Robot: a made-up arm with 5 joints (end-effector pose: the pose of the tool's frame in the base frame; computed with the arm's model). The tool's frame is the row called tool.
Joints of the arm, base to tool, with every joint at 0 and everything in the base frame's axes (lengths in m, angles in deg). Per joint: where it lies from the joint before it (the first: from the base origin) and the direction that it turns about. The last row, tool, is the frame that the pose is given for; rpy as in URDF.
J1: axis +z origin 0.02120 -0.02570 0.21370
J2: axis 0 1 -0.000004 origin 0.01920 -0.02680 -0.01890
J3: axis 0 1 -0.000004 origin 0.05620 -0.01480 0.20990
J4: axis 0 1 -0.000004 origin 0.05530 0.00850 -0.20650
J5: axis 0 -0.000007 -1 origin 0.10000 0.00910 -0.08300
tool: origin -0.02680 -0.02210 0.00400 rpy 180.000 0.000 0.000
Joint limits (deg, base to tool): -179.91..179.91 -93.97..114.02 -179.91..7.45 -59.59..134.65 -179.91..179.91
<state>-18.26 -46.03 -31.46 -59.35 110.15</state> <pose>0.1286 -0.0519 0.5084 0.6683 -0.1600 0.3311 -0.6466</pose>
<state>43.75 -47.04 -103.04 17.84 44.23</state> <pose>0.0167 -0.0593 0.6870 0.6351 -0.4048 0.0017 -0.6579</pose>
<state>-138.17 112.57 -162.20 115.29 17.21</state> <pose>-0.2574 -0.2251 -0.1237 0.4718 -0.1791 0.8210 0.2671</pose>
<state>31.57 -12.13 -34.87 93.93 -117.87</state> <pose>0.2548 0.0740 0.1610 0.2723 -0.2417 -0.8849 0.2905</pose>
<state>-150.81 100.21 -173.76 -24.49 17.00</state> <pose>-0.4320 -0.2361 0.1751 0.6944 0.0696 -0.6521 0.2961</pose>
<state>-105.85 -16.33 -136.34 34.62 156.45</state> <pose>0.0074 -0.0998 0.7602 0.3664 0.3387 0.3875 -0.7752</pose>
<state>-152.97 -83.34 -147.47 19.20 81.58</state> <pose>0.4505 0.1942 0.3910 0.5614 0.1248 0.2421 0.7814</pose>
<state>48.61 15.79 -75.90 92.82 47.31</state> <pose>0.2667 0.2237 0.2246 0.2091 0.9595 0.0109 -0.1886</pose>
